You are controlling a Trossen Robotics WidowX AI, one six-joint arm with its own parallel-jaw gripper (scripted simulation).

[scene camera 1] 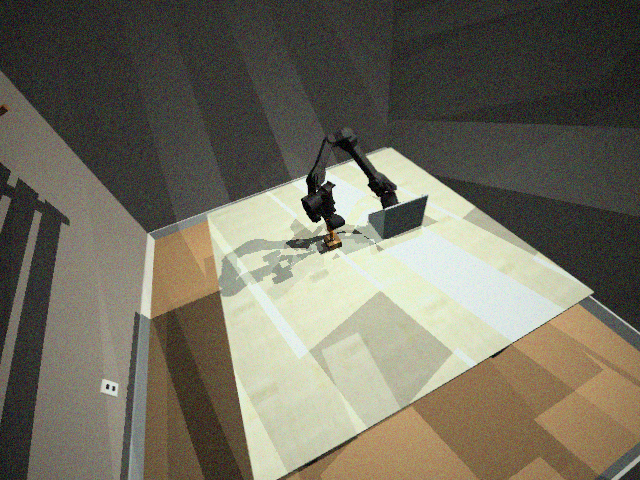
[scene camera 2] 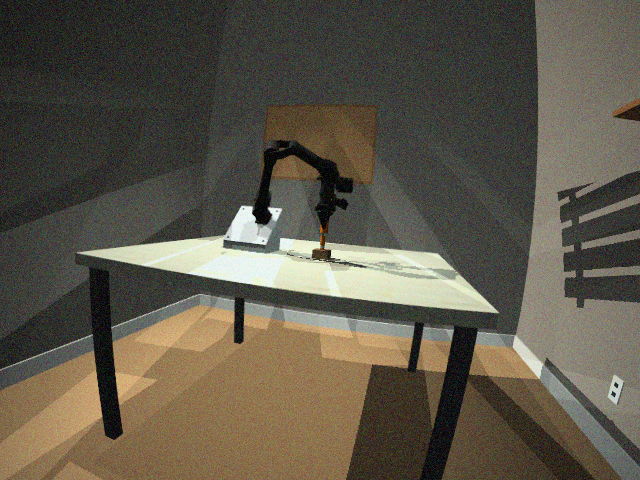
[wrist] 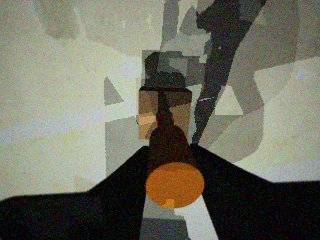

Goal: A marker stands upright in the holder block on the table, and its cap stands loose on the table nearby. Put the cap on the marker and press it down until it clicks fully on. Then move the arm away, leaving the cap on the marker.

Observation:
My gripper [wrist: 169, 150] carries an orange cap.

